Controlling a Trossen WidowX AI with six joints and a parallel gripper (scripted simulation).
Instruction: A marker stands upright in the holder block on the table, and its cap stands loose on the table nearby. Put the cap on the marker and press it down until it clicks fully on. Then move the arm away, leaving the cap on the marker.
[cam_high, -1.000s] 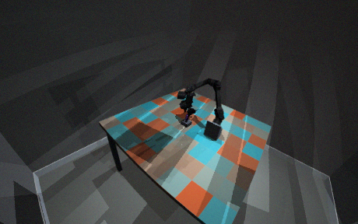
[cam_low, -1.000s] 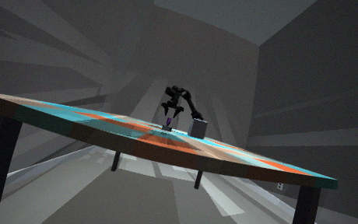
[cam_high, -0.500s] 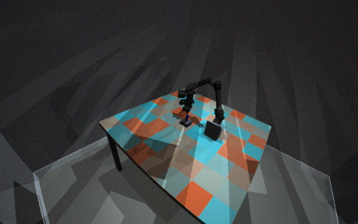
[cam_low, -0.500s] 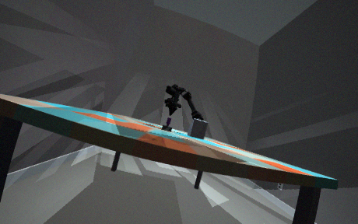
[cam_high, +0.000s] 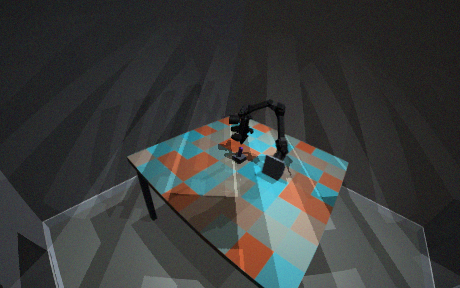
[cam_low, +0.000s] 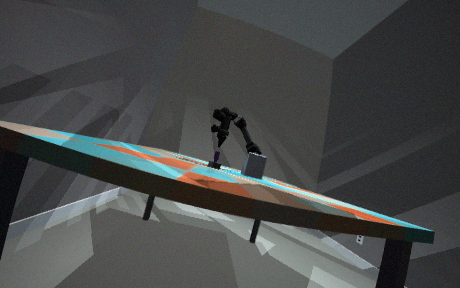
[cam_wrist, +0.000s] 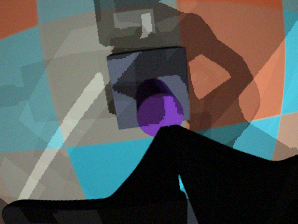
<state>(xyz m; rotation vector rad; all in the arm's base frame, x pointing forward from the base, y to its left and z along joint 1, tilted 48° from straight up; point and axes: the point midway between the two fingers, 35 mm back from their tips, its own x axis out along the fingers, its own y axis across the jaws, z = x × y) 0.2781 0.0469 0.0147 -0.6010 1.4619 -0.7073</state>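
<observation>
The purple marker cap lies 5 cm below my gripper tip.
</observation>
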